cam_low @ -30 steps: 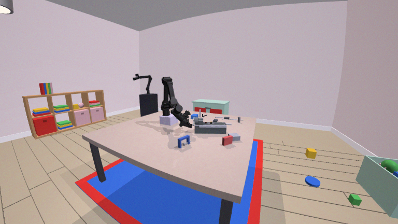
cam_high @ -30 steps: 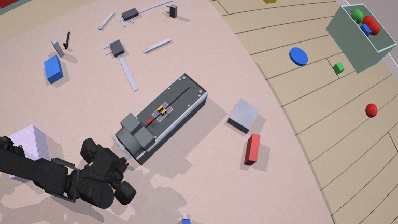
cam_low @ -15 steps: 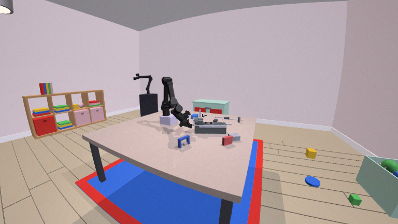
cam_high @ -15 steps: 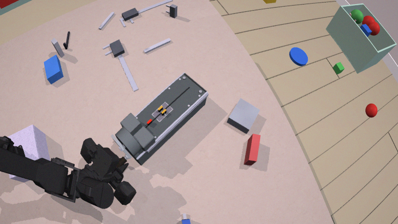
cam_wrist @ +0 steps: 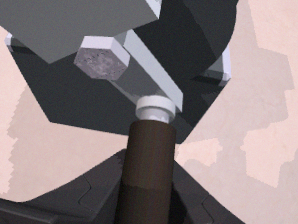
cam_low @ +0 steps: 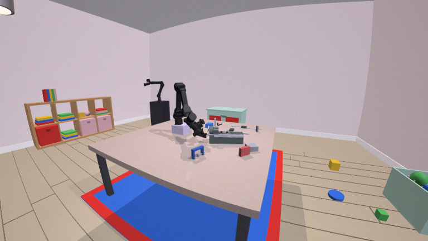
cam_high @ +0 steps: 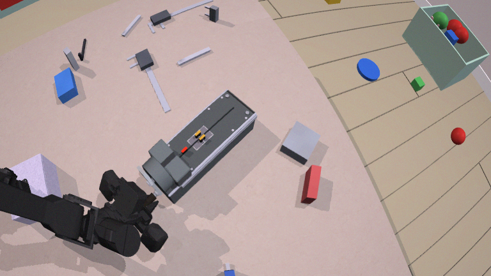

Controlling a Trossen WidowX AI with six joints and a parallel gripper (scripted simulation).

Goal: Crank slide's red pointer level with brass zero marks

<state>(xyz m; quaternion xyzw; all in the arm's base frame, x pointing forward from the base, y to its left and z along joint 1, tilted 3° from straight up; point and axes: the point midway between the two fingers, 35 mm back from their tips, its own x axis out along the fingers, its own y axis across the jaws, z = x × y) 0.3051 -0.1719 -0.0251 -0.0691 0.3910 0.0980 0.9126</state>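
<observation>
The dark brown crank handle lies 2 cm behind my gripper tip and 3 cm above it. Also, from my gripper tip: red pointer: 11 cm ahead, 5 cm to the left, 4 cm above; then red block: 31 cm ahead, 15 cm to the right, 1 cm below; then grey block: 35 cm ahead, 5 cm to the right, 2 cm below.
</observation>
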